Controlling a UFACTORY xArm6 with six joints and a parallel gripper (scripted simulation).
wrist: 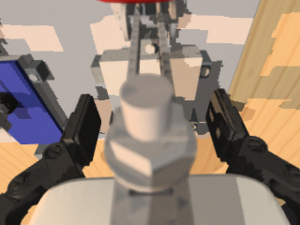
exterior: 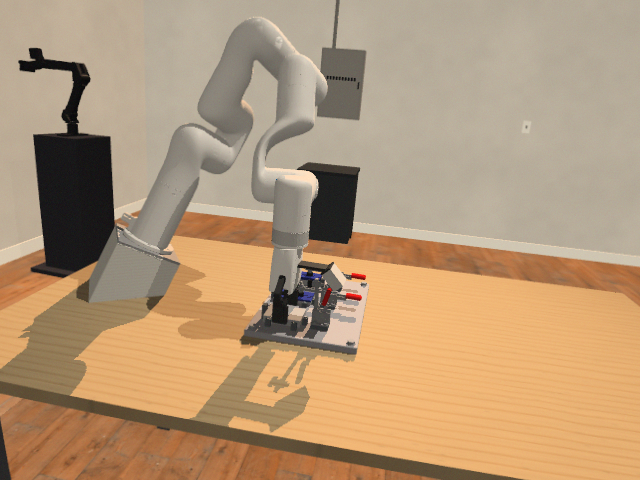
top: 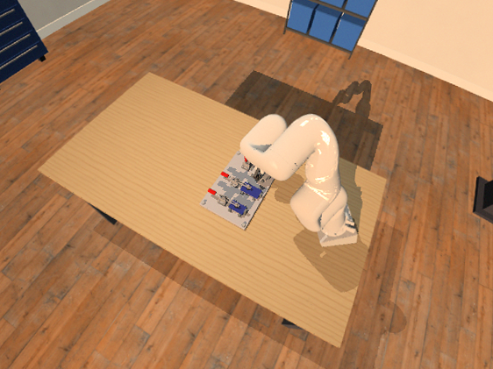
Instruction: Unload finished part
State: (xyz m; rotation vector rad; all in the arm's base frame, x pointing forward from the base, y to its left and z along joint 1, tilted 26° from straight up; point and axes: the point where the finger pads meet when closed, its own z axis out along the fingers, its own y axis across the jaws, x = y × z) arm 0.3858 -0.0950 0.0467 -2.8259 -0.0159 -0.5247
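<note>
Right now the grey finished part is 10 mm behind my hand and 10 mm below it. Round my hand: grey fixture plate 40 mm ahead, 110 mm to the left, 40 mm below; then blue blank 10 mm behind, 110 mm to the left, 20 mm below.
</note>
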